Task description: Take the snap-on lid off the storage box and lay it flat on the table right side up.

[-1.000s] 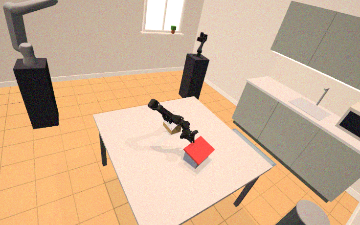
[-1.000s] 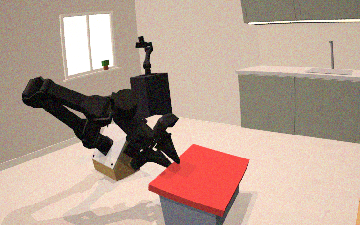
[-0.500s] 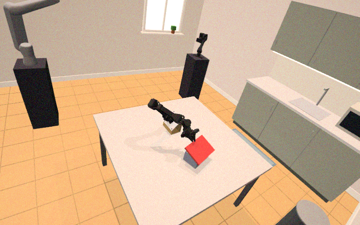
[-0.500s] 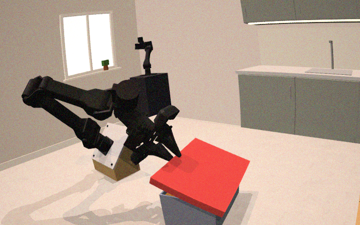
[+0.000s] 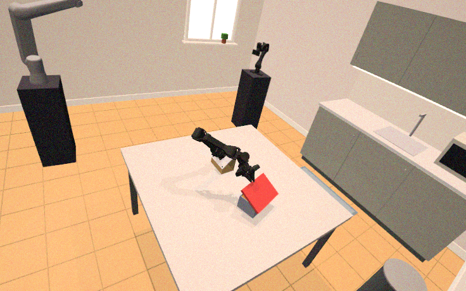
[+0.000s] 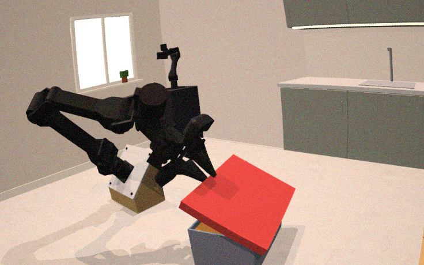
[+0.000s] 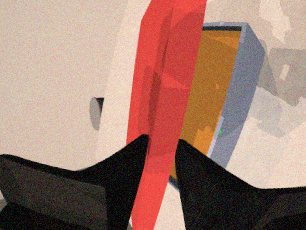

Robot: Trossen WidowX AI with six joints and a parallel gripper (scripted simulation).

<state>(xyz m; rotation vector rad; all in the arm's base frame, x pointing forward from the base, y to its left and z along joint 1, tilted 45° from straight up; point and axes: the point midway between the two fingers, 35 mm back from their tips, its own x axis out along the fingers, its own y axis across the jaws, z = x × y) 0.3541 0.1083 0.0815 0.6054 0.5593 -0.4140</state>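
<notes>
My gripper tip is 70 mm short of the red lid, 30 mm to the right of it and 30 mm above it. From my gripper tip the other things lie so: storage box 50 mm ahead, 20 mm to the left, 120 mm below.
</notes>
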